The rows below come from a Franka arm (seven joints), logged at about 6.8 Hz.
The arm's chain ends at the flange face. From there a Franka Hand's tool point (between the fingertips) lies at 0.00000 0.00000 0.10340 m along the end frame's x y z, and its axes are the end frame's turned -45 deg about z.
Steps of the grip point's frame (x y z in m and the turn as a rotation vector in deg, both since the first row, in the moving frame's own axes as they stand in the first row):
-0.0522 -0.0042 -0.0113 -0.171 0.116 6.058
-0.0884 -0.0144 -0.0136 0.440 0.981 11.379
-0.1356 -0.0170 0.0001 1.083 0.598 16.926
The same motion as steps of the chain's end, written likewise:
-0.0402 0.0339 -0.0113 -0.039 0.203 6.058
-0.0736 0.0541 -0.0136 1.005 0.383 11.379
-0.1076 0.0861 0.0001 1.189 -0.343 16.926

